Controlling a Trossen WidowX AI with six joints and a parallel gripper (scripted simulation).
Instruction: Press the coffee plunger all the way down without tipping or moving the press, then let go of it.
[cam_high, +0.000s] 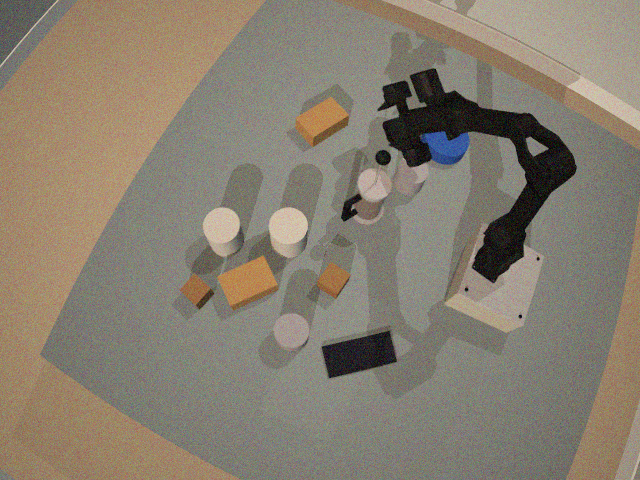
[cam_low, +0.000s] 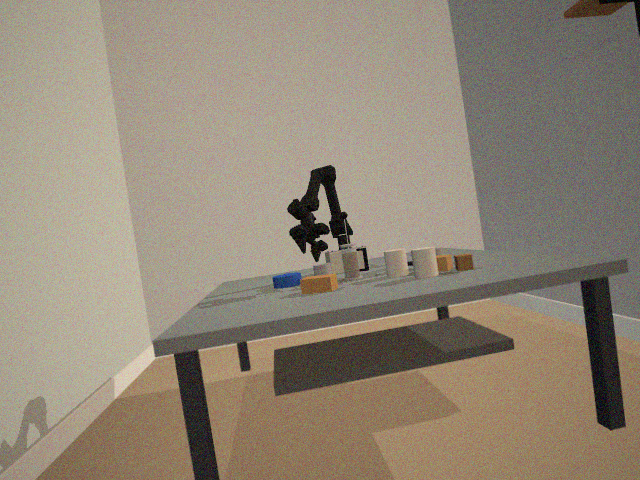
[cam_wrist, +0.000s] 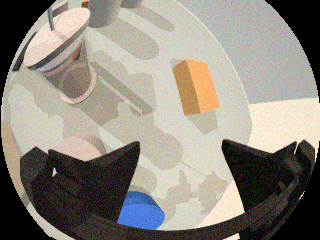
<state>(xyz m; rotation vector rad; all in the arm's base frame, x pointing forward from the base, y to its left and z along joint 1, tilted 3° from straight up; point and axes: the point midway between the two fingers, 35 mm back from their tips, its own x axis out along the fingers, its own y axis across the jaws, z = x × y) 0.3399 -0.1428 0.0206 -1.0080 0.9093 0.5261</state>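
The coffee press is 50 mm behind my gripper tip, 160 mm to the left of it and 10 mm above it. The rest, counted from my gripper tip: black slab 230 mm behind, 440 mm to the left, 110 mm below; then blue disc 130 mm behind, 120 mm to the right, 90 mm below.
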